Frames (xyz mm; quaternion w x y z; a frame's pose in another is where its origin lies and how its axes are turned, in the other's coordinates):
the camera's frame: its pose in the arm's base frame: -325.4 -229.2 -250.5 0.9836 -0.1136 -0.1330 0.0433
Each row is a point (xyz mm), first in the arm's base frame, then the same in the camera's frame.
Working: the arm's base frame: its pose in the camera's frame: 402.2 145.7 195.4 0.9836 0.1136 0.1330 -0.0433

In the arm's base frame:
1: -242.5 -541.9 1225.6
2: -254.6 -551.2 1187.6
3: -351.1 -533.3 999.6
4: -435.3 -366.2 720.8
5: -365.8 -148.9 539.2
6: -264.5 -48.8 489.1
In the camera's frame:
1: 415.3 -654.9 1297.0
2: 393.0 -654.3 1262.6
3: 255.0 -587.5 1116.1
4: 123.2 -355.2 912.7
5: 169.3 -105.4 769.4
6: 265.6 -2.1 716.0

